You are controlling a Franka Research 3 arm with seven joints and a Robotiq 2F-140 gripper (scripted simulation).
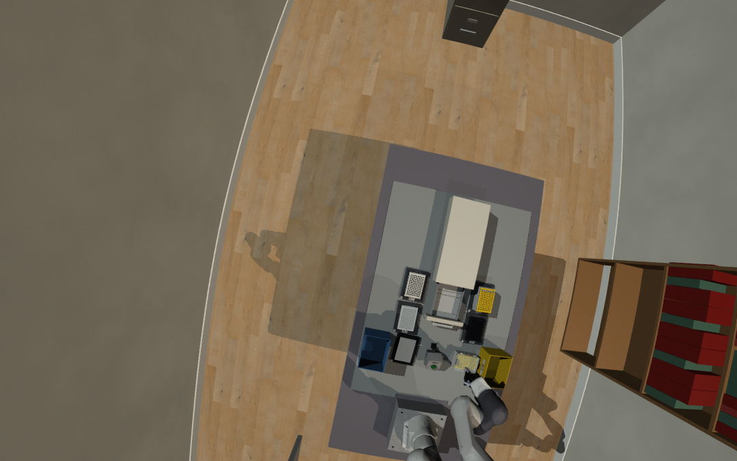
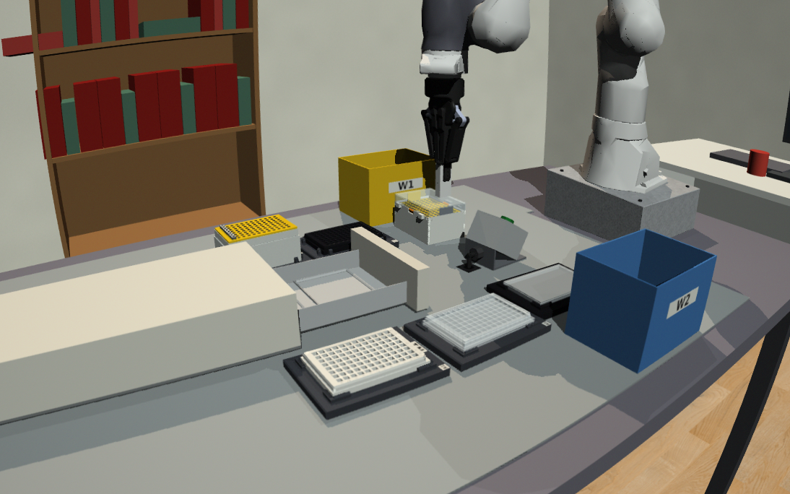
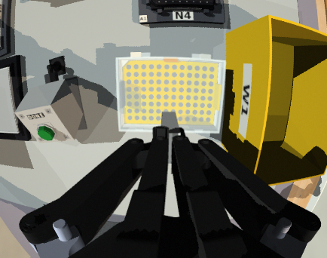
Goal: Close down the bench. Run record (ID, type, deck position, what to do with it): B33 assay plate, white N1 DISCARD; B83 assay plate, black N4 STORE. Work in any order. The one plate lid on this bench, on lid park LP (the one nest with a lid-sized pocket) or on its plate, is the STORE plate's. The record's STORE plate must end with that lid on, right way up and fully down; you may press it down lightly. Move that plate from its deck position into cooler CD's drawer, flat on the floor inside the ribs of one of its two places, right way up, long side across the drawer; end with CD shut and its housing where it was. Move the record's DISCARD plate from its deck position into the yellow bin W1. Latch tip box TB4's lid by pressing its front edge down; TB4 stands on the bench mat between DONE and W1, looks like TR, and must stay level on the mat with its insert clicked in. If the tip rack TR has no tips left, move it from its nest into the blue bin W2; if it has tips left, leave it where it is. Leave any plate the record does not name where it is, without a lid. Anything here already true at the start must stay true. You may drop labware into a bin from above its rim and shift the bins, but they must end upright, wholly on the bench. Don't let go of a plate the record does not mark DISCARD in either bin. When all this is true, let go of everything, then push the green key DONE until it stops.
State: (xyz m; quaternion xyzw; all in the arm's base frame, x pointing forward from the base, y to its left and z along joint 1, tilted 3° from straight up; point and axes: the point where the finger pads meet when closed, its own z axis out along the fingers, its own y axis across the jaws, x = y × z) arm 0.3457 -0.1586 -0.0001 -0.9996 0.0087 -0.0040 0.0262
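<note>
My gripper is now 5 cm above the TB4's clear lid and 3 cm short of it. Round my hand: yellow bin W1: 15 cm to the right, 6 cm below, 3 cm ahead; yellow insert: 5 cm below, 3 cm ahead; tip box TB4: 6 cm below, 3 cm ahead.
</note>
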